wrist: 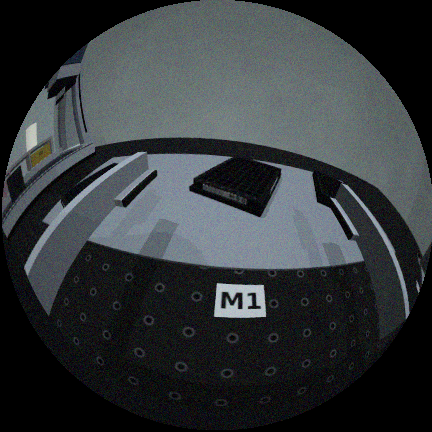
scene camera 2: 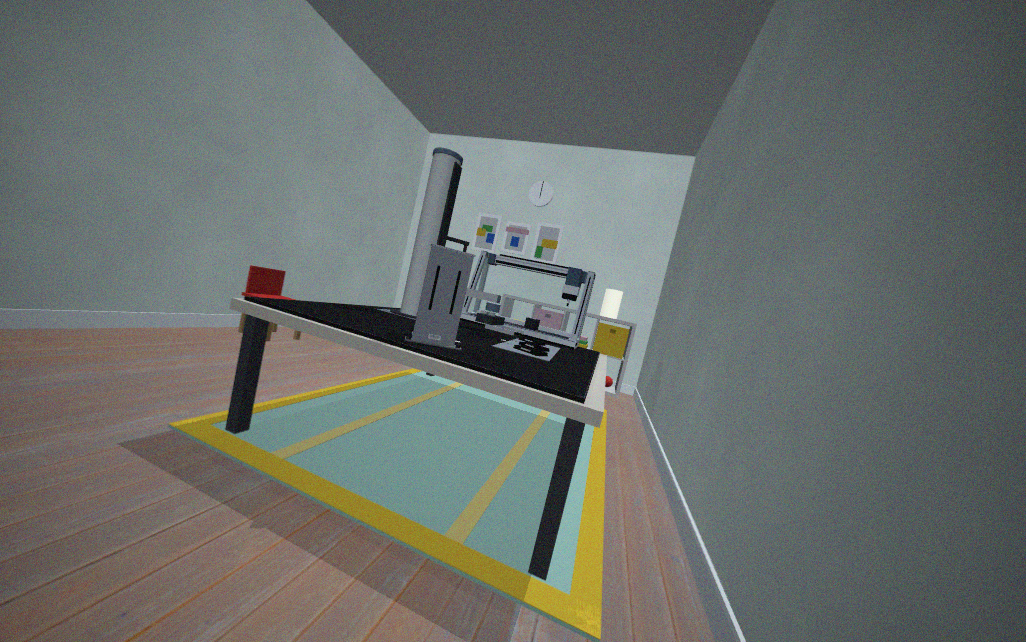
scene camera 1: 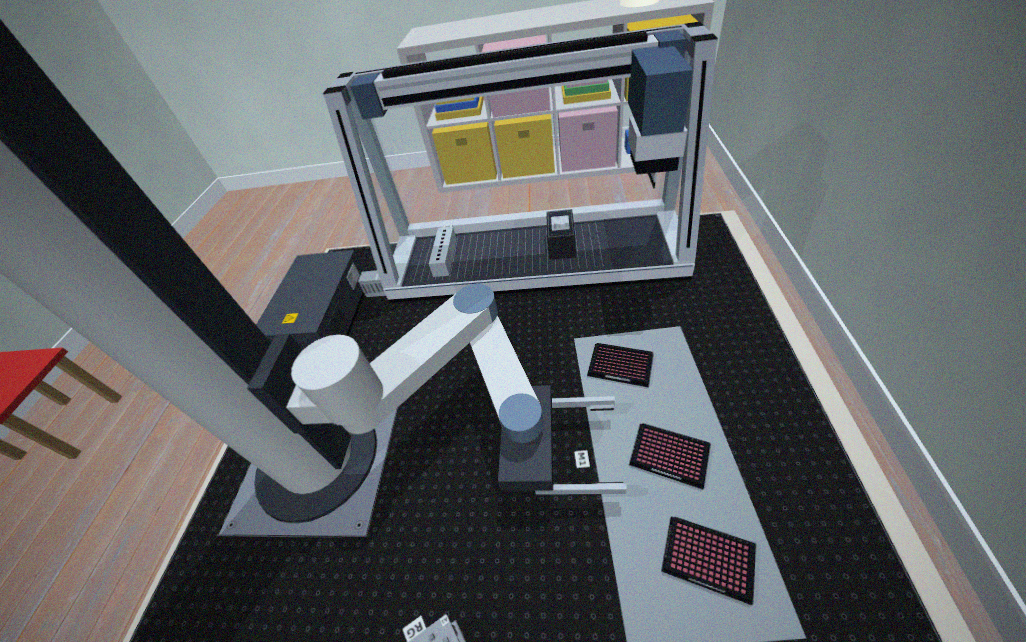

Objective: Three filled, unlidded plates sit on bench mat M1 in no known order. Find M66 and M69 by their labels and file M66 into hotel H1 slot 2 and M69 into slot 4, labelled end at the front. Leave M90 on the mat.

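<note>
Three black plates with red wells lie spaced along the grey mat M1: a far plate, a middle plate and a near plate. The middle plate's label faces the gripper in the wrist view but is too dark to read; the other labels are unreadable too. My gripper is open and empty. Its fingertips reach over the mat's edge, short of the middle plate and apart from it. A tall grey slotted tower, apparently hotel H1, shows its back; its slots are hidden.
The M1 tag lies on the black bench beside the mat. A gantry machine stands at the back, with a dark box to its left. A grey labelled piece shows at the bottom edge of scene camera 1.
</note>
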